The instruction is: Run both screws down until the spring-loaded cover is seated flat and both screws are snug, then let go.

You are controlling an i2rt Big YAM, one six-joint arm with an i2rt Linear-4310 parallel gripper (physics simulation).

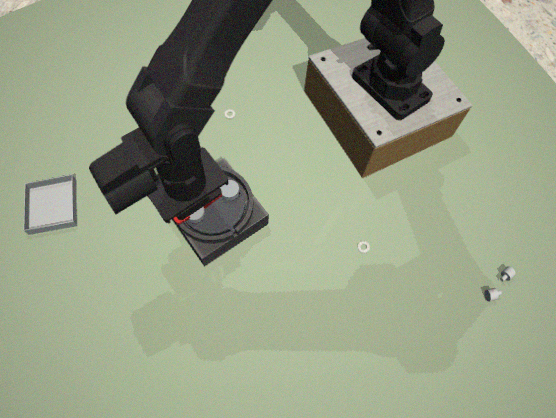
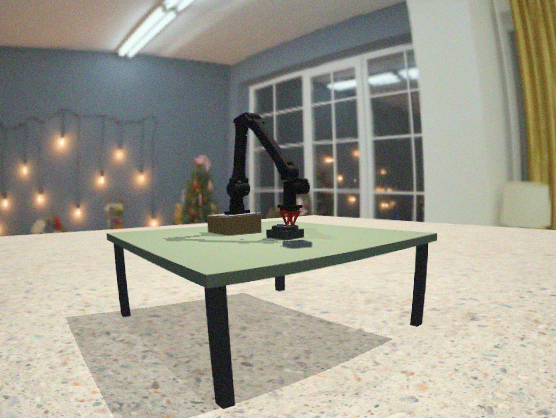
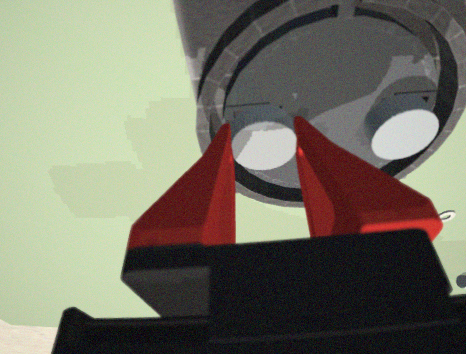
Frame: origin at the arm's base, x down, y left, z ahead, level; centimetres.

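Seen in the pictures: gripper, between the fingertips: (image 1: 193, 211) (image 2: 289, 226) (image 3: 262, 130); arm's base, origin of its link: (image 1: 391, 87) (image 2: 237, 213).
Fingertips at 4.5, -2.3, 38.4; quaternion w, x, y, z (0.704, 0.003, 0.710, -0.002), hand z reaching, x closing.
Note:
Offsets run from my fingertips to a thing's top centre, as dx, dy, dz. Level surfaces: height alone.
A dark round cover @[+0.3, +0.4, -3.2] (image 1: 220, 217) (image 3: 320, 65) lies inside the ring of a square dark base @[-0.1, +0.4, -3.2] (image 1: 210, 253) (image 2: 285, 234). Two screws with pale round heads stand on it. My gripper (image 1: 196, 210) (image 2: 290, 224) (image 3: 262, 130) points down with red fingers, shut on the near screw @[-0.8, +0.3, +0.0] (image 1: 197, 214) (image 3: 265, 146), one fingertip on each side of its head. The other screw @[-0.9, +0.4, -6.4] (image 1: 230, 189) (image 3: 405, 135) stands free beside the fingers, its head showing above the cover. The threads of both screws are hidden. The gap under the cover cannot be made out.
A shallow grey tray @[+3.5, -18.1, +19.1] (image 1: 75, 202) (image 2: 297, 244) lies beside the base. Two white rings @[+5.3, +19.2, -19.4] (image 1: 359, 247) @[+5.3, -14.9, -16.7] (image 1: 225, 114) and two small pegs @[+3.5, +38.5, -35.7] (image 1: 508, 273) @[+3.5, +39.2, -31.4] (image 1: 492, 294) lie apart on the green table @[dx +5.6] (image 1: 300, 380) (image 2: 240, 260). The arm stands on a wooden block (image 1: 420, 150) (image 2: 234, 225).

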